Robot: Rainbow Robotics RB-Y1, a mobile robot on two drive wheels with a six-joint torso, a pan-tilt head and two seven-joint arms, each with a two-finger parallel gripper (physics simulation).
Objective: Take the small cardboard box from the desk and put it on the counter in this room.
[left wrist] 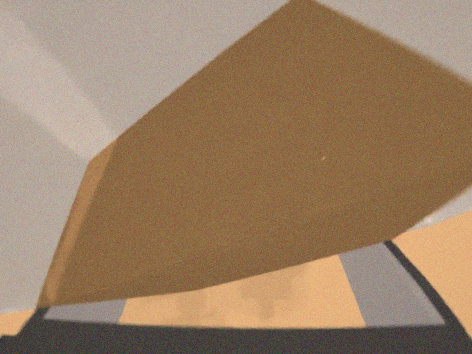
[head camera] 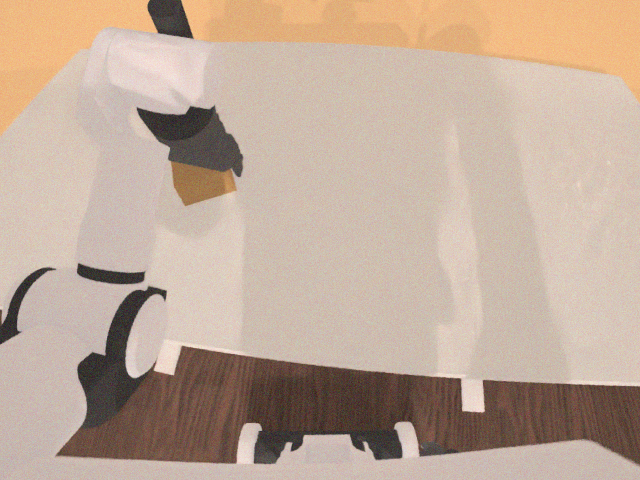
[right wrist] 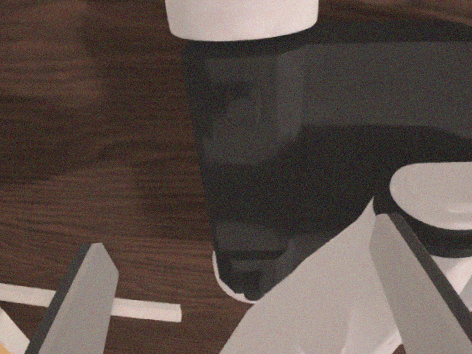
Observation:
The pictures show: the left gripper, the right gripper, a small cardboard box and a white desk.

